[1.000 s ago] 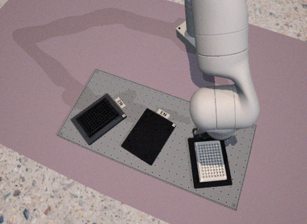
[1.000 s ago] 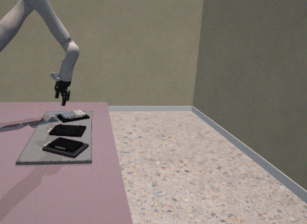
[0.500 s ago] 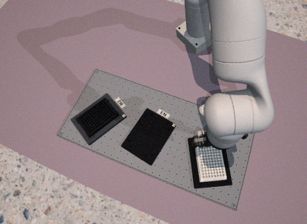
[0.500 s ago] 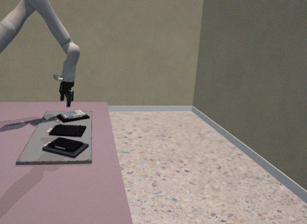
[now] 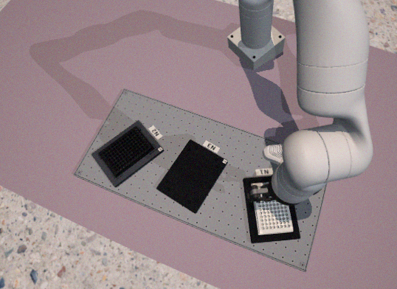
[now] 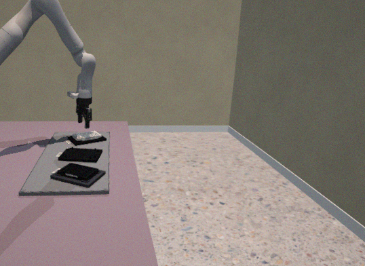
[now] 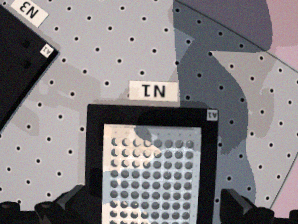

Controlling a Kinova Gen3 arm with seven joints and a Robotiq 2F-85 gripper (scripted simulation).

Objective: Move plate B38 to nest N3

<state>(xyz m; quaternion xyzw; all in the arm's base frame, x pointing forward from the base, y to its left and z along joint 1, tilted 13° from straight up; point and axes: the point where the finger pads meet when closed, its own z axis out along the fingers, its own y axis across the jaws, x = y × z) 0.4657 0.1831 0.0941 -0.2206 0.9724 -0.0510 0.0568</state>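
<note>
Now: the plate B38 10 mm ahead of my hand, 10 mm to the left of it and 60 mm below it. Also, from my hand: N1 label (70 mm behind, 30 mm to the right, 80 mm below); A1 corner mark (60 mm behind, 140 mm to the right, 70 mm below); plate nest N1 (10 mm ahead, 10 mm to the left, 80 mm below).
</note>
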